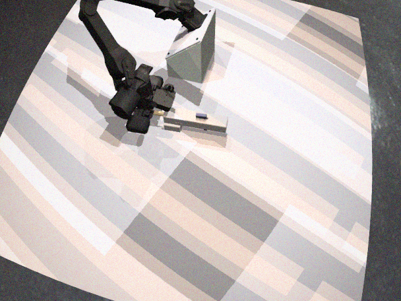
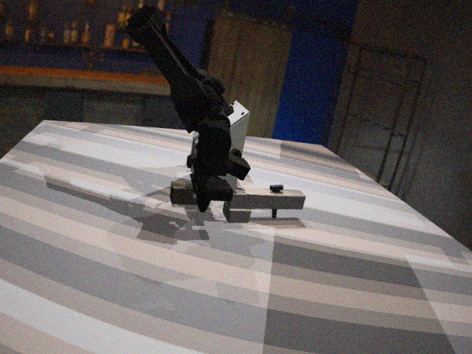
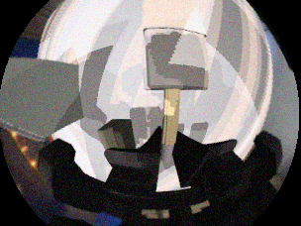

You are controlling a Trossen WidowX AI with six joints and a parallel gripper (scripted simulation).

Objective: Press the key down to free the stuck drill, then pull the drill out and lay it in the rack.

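The drill is 40 mm to the left of my gripper tip, 30 mm above it and 10 mm behind it. From my gripper tip the other things lie so: key 160 mm to the left, 40 mm above, 30 mm behind; then block 140 mm to the left, 30 mm above, 20 mm behind; then slotted rack 70 mm behind, 40 mm to the right.
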